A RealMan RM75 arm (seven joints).
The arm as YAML. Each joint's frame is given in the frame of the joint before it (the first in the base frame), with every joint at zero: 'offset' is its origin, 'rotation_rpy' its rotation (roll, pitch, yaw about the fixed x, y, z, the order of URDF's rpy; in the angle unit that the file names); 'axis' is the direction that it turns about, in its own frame. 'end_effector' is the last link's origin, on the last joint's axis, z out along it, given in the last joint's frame.
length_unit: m
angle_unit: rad
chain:
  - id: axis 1
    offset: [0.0, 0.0, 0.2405]
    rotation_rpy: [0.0, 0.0, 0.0]
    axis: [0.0, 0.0, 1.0]
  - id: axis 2
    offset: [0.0, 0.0, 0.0]
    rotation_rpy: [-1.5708, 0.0, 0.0]
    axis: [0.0, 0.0, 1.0]
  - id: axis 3
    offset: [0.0, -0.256, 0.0]
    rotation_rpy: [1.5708, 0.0, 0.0]
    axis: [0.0, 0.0, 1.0]
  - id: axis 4
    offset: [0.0, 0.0, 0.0]
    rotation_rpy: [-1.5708, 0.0, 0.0]
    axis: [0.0, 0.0, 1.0]
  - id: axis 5
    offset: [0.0, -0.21, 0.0]
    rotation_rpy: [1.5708, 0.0, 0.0]
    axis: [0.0, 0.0, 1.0]
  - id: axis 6
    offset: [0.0, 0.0, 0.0]
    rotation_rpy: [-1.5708, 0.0, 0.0]
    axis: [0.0, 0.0, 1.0]
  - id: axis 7
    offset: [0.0, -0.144, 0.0]
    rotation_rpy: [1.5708, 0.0, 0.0]
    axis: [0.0, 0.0, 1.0]
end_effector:
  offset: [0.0, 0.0, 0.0]
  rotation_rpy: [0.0, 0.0, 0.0]
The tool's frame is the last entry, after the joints.
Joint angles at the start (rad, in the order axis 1, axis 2, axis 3, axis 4, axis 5, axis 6, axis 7): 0.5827 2.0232 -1.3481 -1.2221 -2.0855 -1.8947 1.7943
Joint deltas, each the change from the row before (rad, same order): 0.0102 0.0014 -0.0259 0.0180 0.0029 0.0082 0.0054; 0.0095 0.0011 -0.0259 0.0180 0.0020 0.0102 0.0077; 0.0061 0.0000 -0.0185 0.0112 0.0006 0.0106 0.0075; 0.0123 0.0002 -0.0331 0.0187 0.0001 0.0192 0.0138; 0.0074 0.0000 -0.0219 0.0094 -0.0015 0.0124 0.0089; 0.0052 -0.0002 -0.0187 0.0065 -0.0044 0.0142 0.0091; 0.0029 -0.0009 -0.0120 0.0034 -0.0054 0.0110 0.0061; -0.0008 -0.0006 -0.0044 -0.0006 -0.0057 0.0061 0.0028; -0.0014 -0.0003 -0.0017 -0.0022 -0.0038 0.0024 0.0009; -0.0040 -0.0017 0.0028 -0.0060 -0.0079 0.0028 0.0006; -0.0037 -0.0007 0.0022 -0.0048 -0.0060 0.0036 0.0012
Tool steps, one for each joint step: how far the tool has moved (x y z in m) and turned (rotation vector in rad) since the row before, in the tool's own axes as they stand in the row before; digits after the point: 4 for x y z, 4 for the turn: -0.0016 -0.0005 0.0057 -0.0201 0.0112 0.0008; -0.0012 -0.0007 0.0056 -0.0175 0.0123 0.0044; -0.0007 -0.0009 0.0036 -0.0075 0.0098 0.0050; -0.0016 -0.0018 0.0063 -0.0116 0.0195 0.0073; -0.0010 -0.0011 0.0038 -0.0056 0.0150 0.0033; -0.0004 -0.0014 0.0031 0.0006 0.0148 0.0048; 0.0002 -0.0012 0.0017 0.0038 0.0119 0.0039; 0.0008 -0.0007 0.0005 0.0053 0.0070 0.0031; 0.0006 -0.0002 0.0001 0.0034 0.0040 0.0007; 0.0016 -0.0006 -0.0012 0.0101 0.0048 0.0027; 0.0012 -0.0005 -0.0007 0.0088 0.0026 0.0030
